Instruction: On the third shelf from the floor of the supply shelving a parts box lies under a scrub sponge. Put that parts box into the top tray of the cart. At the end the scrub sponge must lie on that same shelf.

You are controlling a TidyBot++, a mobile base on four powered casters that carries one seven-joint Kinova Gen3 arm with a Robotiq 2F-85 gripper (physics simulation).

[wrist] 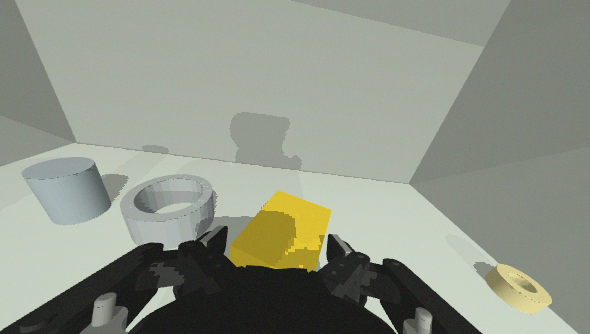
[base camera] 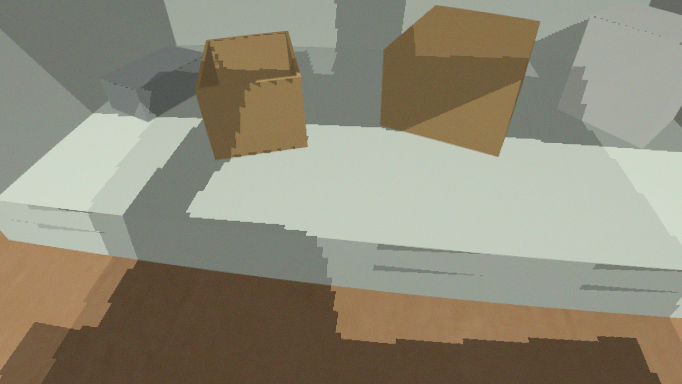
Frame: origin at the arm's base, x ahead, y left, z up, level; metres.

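Where they show: gripper, between the fingertips: (wrist: 277, 241).
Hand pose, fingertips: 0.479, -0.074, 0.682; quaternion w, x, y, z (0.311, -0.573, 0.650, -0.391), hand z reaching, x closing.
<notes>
Each offset is from my fingertips to the top centre of the thing, as dx, dy, dz. Level surfaces: height alone.
In the wrist view the yellow scrub sponge {+0.022, -0.014, -0.003} (wrist: 300, 225) lies on the shelf {dz -0.088} (wrist: 400, 230), turned at an angle, partly behind the black gripper body. My gripper (wrist: 277, 241) is open; its fingertips stand to the left and right of the near part of the sponge, with gaps on both sides. The parts box under the sponge does not show; the sponge and the gripper body hide that spot. The cart does not show in either view.
A grey ring-shaped bowl {+0.112, +0.131, -0.040} (wrist: 167, 230) stands close left of the left finger, with a blue-grey cylinder {+0.130, +0.254, -0.018} (wrist: 72, 192) beyond it. A pale yellow ring {-0.023, -0.332, -0.063} (wrist: 517, 290) lies at right by the side wall. In the base view, cardboard boxes {+0.057, +0.195, -0.913} (base camera: 272, 112) {+0.101, -0.075, -0.903} (base camera: 460, 75) stand on a low shelf.
</notes>
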